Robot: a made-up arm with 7 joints.
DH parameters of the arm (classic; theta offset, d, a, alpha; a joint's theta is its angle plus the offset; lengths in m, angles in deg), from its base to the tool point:
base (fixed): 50.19 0 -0.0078 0
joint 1: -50.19 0.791 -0.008 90
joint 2: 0 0.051 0.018 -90
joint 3: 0 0.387 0.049 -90
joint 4: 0 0.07 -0.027 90
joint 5: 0 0.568 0.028 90
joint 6: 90 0.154 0.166 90
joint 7: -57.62 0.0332 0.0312 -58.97
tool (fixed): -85.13 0.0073 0 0
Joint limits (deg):
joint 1: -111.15..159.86
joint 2: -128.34..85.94
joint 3: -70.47..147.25
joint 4: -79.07..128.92
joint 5: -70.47..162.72
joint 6: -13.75..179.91
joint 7: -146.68..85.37
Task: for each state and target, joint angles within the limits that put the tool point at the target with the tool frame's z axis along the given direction. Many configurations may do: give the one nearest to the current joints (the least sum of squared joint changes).
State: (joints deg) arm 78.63 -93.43 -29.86 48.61 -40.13 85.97 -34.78
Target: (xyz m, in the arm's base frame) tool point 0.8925 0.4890 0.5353 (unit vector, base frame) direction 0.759 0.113 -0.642
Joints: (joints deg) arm 66.22 -85.90 -66.49 68.19 -49.30 48.55 -47.21
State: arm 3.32 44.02 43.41 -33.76 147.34 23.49 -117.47
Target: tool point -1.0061 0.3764 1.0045 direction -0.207 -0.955 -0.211
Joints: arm -24.02 63.31 47.48 -22.34 156.78 16.51 -129.77
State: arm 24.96 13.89 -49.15 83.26 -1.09 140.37 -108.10
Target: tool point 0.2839 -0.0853 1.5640 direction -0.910 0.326 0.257
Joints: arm 48.05 11.38 -28.73 51.75 0.05 158.90 -80.41
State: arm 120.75 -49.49 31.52 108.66 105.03 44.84 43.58
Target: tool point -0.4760 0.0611 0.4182 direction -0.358 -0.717 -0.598
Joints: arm 110.98 -42.09 38.94 122.71 126.54 36.75 17.83
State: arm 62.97 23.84 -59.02 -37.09 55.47 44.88 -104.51
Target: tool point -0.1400 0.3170 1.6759 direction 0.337 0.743 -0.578
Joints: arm 23.12 -20.84 -51.92 -61.17 53.02 16.44 -146.68
